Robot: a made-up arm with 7 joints.
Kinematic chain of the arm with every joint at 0, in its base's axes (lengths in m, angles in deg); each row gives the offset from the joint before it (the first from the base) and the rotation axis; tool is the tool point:
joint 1: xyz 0 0 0.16 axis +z
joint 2: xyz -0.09 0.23 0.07 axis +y
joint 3: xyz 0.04 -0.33 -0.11 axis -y
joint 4: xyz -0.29 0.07 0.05 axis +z
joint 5: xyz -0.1 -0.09 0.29 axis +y
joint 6: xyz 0 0 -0.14 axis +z
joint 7: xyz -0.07 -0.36 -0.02 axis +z
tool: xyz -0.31 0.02 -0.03
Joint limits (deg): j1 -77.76..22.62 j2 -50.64..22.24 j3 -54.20..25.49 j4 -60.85..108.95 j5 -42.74..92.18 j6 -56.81..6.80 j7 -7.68..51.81
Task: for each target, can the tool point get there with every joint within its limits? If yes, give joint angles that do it. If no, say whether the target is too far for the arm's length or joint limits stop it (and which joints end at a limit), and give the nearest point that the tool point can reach.
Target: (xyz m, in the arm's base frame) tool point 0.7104 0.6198 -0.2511
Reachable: no: joint limits stop it (at a limit: joint 1, joint 2, joint 4, joint 6) | nearest point 0.4515 0.6052 -0.2889 | short by 0.262 m
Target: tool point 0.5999 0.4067 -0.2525
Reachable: no: joint limits stop it (at a limit: joint 1, joint 2, joint 4, joint 6) | nearest point 0.4548 0.4161 -0.3135 | short by 0.158 m
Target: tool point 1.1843 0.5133 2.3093
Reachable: no: too far | nearest point 0.4822 0.1888 1.1684 | short by 1.378 m
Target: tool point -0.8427 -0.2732 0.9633
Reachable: yes | joints 2.49 -17.45 -17.89 -19.05 72.19 -33.08 40.75
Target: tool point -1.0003 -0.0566 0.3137
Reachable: yes | joints -36.06 9.63 19.30 18.22 22.07 -3.34 9.31
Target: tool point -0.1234 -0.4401 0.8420
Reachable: yes | joints -50.49 -27.79 -38.99 90.92 81.29 -6.98 5.27
